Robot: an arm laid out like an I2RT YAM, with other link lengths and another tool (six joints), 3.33 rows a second.
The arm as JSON. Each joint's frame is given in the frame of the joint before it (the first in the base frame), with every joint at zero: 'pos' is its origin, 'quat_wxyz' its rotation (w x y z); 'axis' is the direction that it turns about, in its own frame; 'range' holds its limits. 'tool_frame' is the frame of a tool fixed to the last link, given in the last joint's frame.
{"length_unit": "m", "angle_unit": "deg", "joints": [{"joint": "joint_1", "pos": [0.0, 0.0, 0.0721], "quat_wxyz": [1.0, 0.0, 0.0, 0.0], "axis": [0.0, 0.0, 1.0], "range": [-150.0, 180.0]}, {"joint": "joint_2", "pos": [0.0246, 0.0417, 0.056], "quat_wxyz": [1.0, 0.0, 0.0, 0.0], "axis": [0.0, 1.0, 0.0], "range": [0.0, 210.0]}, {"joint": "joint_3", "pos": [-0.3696, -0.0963, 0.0], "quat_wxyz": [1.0, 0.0, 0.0, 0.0], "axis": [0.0, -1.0, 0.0], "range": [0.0, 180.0]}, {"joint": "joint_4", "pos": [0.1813, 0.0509, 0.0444], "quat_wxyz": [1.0, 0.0, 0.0, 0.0], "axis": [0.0, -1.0, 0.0], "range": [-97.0, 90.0]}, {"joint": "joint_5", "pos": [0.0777, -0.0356, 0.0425], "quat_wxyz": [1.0, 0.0, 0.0, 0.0], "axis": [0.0, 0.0, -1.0], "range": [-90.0, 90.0]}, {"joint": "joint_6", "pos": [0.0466, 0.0, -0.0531], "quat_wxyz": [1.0, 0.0, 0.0, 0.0], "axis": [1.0, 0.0, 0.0], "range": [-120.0, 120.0]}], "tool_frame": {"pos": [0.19, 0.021, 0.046], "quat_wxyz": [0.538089, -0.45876, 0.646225, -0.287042]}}
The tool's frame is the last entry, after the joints.
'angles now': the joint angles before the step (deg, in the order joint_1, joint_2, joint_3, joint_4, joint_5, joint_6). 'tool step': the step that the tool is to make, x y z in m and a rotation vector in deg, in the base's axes. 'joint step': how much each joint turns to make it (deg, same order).
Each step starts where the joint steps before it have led.
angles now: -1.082 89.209 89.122 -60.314 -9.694 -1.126
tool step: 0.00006 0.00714 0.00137 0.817 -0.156 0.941
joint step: 0.524 0.000 0.001 0.151 -0.918 0.044
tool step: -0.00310 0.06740 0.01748 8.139 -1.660 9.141
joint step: 4.808 0.110 -0.023 2.166 -9.159 0.414
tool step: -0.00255 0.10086 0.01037 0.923 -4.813 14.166
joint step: 14.230 1.902 0.001 6.797 0.067 0.023
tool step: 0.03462 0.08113 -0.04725 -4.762 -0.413 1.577
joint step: 13.267 9.332 -0.001 9.399 10.600 6.885
